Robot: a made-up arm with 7 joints. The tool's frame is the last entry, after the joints.
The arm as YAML. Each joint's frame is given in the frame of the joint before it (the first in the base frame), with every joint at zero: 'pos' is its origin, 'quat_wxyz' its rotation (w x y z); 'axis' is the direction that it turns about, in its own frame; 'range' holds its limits. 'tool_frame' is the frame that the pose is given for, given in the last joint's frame.
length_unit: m
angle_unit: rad
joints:
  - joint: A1
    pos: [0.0, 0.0, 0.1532]
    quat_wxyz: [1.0, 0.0, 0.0, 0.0]
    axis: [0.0, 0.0, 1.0]
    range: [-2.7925, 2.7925]
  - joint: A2
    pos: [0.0, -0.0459, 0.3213]
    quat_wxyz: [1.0, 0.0, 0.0, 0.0]
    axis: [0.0, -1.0, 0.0]
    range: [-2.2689, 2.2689]
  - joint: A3
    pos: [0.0, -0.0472, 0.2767]
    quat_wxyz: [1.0, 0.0, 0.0, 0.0]
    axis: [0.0, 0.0, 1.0]
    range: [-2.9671, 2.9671]
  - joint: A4
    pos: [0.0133, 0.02, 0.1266]
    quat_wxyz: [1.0, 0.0, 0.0, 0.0]
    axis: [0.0, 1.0, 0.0]
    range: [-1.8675, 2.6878]
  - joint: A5
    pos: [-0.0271, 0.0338, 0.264]
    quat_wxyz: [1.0, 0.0, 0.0, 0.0]
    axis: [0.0, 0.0, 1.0]
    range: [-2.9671, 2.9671]
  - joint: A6
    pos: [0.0, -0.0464, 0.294]
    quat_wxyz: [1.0, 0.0, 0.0, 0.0]
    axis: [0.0, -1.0, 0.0]
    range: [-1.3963, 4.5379]
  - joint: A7
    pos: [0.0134, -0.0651, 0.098]
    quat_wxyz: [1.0, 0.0, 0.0, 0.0]
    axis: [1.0, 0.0, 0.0]
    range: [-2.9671, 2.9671]
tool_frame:
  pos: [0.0, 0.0, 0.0]
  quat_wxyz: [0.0, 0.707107, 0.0, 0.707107]
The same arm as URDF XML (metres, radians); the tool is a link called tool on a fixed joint. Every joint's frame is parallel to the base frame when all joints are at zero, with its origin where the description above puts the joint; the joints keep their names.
<robot name="arm">
<joint name="tool_fixed" type="fixed"><parent link="link7"/><child link="tool"/><origin xyz="0 0 0" rpy="3.1416 -1.5708 0"/></joint>
<joint name="A7" type="revolute"><parent link="link6"/><child link="link7"/><origin xyz="0.0134 -0.0651 0.098" rpy="0 0 0"/><axis xyz="1 0 0"/><limit lower="-2.9671" upper="2.9671"/></joint>
<joint name="A6" type="revolute"><parent link="link5"/><child link="link6"/><origin xyz="0 -0.0464 0.294" rpy="0 0 0"/><axis xyz="0 -1 0"/><limit lower="-1.3963" upper="4.5379"/></joint>
<joint name="A5" type="revolute"><parent link="link4"/><child link="link5"/><origin xyz="-0.0271 0.0338 0.264" rpy="0 0 0"/><axis xyz="0 0 1"/><limit lower="-2.9671" upper="2.9671"/></joint>
<joint name="A4" type="revolute"><parent link="link3"/><child link="link4"/><origin xyz="0.0133 0.02 0.1266" rpy="0 0 0"/><axis xyz="0 1 0"/><limit lower="-1.8675" upper="2.6878"/></joint>
<joint name="A3" type="revolute"><parent link="link2"/><child link="link3"/><origin xyz="0 -0.0472 0.2767" rpy="0 0 0"/><axis xyz="0 0 1"/><limit lower="-2.9671" upper="2.9671"/></joint>
<joint name="A2" type="revolute"><parent link="link1"/><child link="link2"/><origin xyz="0 -0.0459 0.3213" rpy="0 0 0"/><axis xyz="0 -1 0"/><limit lower="-2.2689" upper="2.2689"/></joint>
<joint name="A1" type="revolute"><parent link="base"/><child link="link1"/><origin xyz="0 0 0.1532" rpy="0 0 0"/><axis xyz="0 0 1"/><limit lower="-2.7925" upper="2.7925"/></joint>
<link name="base"/>
<link name="link1"/>
<link name="link2"/>
<link name="link3"/>
<link name="link4"/>
<link name="link5"/>
<link name="link6"/>
<link name="link7"/>
<link name="tool"/>
</robot>

